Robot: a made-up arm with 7 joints.
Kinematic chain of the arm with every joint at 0, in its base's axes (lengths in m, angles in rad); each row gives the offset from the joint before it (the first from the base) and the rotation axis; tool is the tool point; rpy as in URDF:
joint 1: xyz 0 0 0.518 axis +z
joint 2: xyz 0 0 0 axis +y
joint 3: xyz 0 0 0.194 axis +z
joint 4: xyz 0.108 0 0 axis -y
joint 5: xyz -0.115 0 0.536 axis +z
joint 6: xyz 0 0 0 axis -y
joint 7: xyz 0.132 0 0 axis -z
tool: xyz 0 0 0 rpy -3.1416 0 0
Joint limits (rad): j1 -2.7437..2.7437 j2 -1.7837..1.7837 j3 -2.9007..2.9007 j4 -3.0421..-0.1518 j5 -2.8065..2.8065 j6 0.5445..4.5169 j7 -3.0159..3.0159
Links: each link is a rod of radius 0.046 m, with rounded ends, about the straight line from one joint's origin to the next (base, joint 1, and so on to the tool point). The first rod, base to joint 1, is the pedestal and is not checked.
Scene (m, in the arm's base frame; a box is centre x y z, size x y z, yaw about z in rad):
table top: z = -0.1
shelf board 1: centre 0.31 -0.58 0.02 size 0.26 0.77 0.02 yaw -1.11
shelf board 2: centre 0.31 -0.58 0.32 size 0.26 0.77 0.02 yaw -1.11
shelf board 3: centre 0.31 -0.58 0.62 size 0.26 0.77 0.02 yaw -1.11
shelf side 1: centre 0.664 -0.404 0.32 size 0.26 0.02 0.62 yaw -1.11
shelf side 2: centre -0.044 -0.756 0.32 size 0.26 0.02 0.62 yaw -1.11
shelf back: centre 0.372 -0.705 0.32 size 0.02 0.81 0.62 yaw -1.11
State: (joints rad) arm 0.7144 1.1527 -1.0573 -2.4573 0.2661 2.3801 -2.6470
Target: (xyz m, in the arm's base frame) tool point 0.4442 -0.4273 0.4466
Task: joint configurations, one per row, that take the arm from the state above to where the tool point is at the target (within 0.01 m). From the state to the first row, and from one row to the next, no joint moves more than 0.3 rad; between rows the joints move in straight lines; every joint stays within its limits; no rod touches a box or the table.
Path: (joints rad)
1: 0.8599 1.0550 -1.0427 -2.6522 0.2996 2.6022 -2.6470
2: 1.0055 0.9573 -1.0280 -2.8472 0.3331 2.8243 -2.6470
3: 1.1510 0.8596 -1.0134 -3.0421 0.3666 3.0464 -2.6470
4: 1.2801 0.9954 -1.1411 -3.0421 0.4569 3.2596 -2.6470
5: 1.4091 1.1312 -1.2687 -3.0421 0.5471 3.4728 -2.6470
6: 1.5381 1.2669 -1.3964 -3.0421 0.6374 3.6860 -2.6470
7: 1.4501 1.2789 -1.4151 -2.9533 0.5768 3.4387 -2.6470
8: 1.3620 1.2908 -1.4338 -2.8645 0.5163 3.1914 -2.6470
9: 1.2739 1.3028 -1.4526 -2.7758 0.4557 2.9441 -2.6470
10: 1.1858 1.3147 -1.4713 -2.6870 0.3951 2.6968 -2.6470

